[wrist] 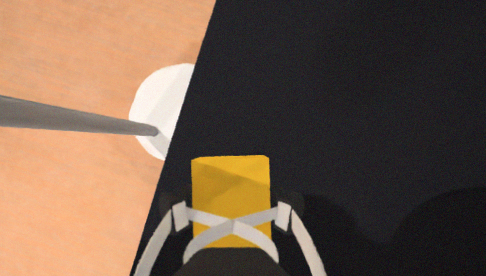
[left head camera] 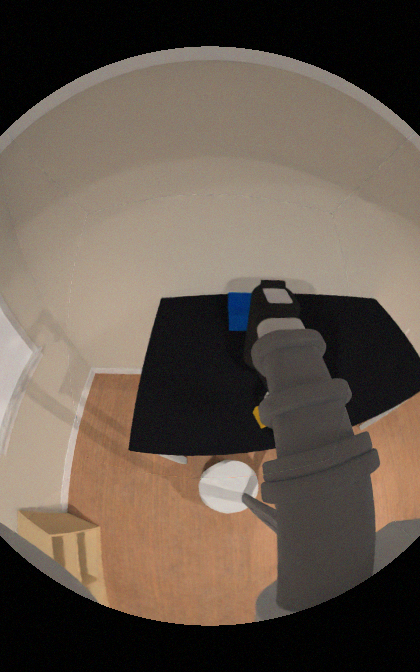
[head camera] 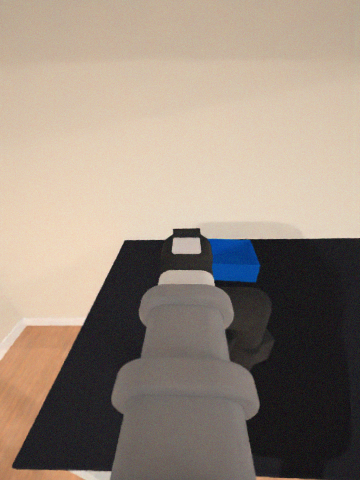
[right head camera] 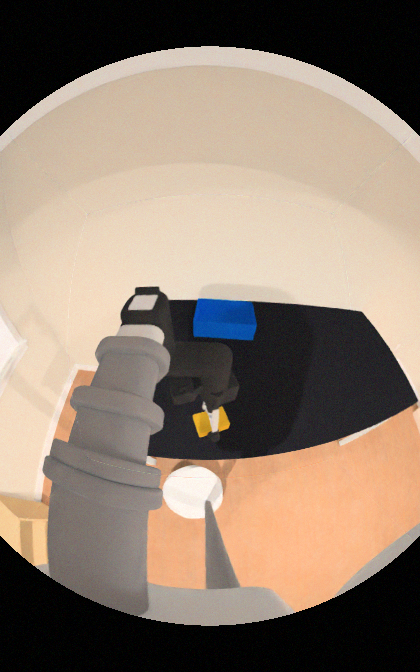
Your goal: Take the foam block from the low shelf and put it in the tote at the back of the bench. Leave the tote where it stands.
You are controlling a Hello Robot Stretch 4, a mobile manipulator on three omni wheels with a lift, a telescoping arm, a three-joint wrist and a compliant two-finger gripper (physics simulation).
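Places are measured from the robot's base along level axes (x left, y back, z up), in millimetres.
Where they show: gripper, between the fingertips: (wrist: 232,199).
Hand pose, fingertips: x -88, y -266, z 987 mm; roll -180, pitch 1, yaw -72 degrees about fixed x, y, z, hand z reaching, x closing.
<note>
After its pixels a point has its place.
The yellow foam block (left head camera: 259,417) (right head camera: 202,425) (wrist: 231,175) {x -62, y -257, z 1029 mm} is between the fingers of my gripper (right head camera: 212,422) (wrist: 232,199) {x -88, y -266, z 987 mm}, which is shut on it, with one fingertip at each side. In the right head view the block shows over the front part of the black bench (head camera: 90,380) {x 284, y -326, z 887 mm} (left head camera: 185,380) (right head camera: 340,360) (wrist: 350,100) {x 63, y -379, z 886 mm}; its height above the top is hard to tell. In the head view my arm hides it. The blue open tote (head camera: 235,272) {x -210, y -730, z 940 mm} (left head camera: 239,312) (right head camera: 225,329) stands at the bench's back edge, beyond the gripper; my wrist partly covers it in the head and left head views.
A light wooden shelf unit (left head camera: 55,522) (right head camera: 25,509) stands at the lower left. A white round disc (left head camera: 228,482) (right head camera: 192,485) (wrist: 157,100) {x 21, y 99, z 187 mm} shows low in front of the bench, with a grey rod (right head camera: 217,560) (wrist: 70,116) over it. A wall rises behind the bench.
</note>
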